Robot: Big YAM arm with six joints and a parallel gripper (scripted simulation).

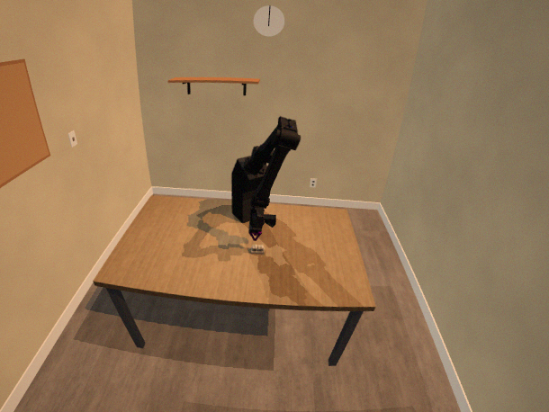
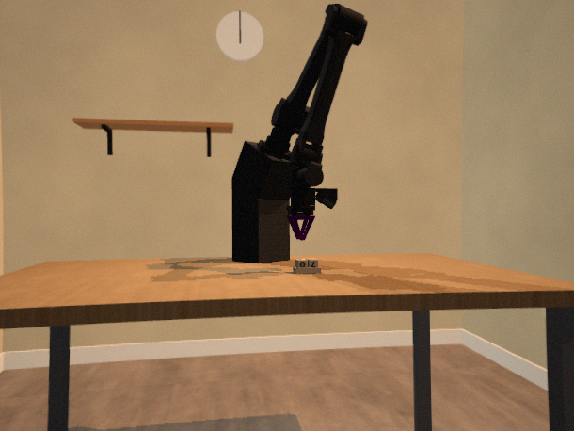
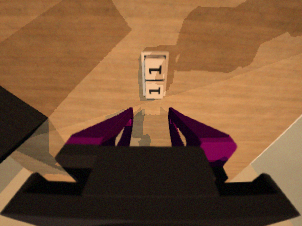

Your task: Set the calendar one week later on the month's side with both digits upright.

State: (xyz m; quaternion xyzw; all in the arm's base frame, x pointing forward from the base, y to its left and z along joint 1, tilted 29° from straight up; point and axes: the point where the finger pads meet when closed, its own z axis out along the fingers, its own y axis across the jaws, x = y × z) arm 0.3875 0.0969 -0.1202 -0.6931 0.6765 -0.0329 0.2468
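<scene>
The tray lies 100 mm below my hand and 20 mm to the left of it.
</scene>
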